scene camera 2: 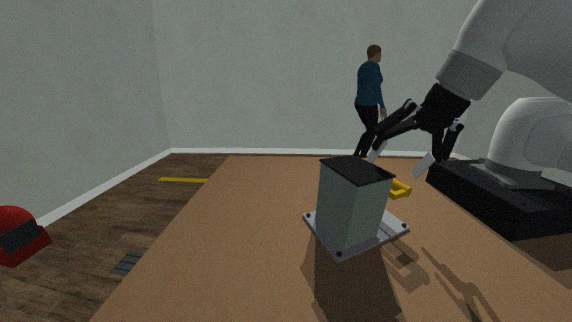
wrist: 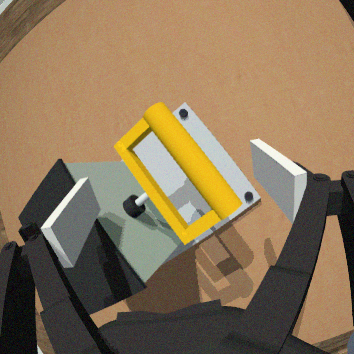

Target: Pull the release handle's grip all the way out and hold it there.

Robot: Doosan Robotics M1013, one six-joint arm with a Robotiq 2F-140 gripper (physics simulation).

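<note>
The release handle's yellow grip [scene camera 2: 406, 191] [wrist: 192, 157] is a rectangular loop with a thick round outer bar. It stands out from the side of a pale green housing [scene camera 2: 334, 205] [wrist: 150, 247] with a black top. A white rod with a black collar [wrist: 133, 206] joins the loop to the housing. The housing stands on a grey base plate [scene camera 2: 360, 250] [wrist: 224, 165] with dark bolts. My gripper [scene camera 2: 400, 158] [wrist: 170, 176] is open and empty, above the grip. In the wrist view one pad shows over the housing, the other beyond the plate's outer side. The housing partly hides the grip in the scene view.
The housing stands on a brown table top [scene camera 2: 240, 200] [wrist: 240, 65]. The black robot base [scene camera 2: 480, 200] is at the right. A person in a blue top [scene camera 2: 369, 82] is behind the table. A red object [scene camera 2: 15, 250] is at the far left, beside the wooden floor [scene camera 2: 90, 240].
</note>
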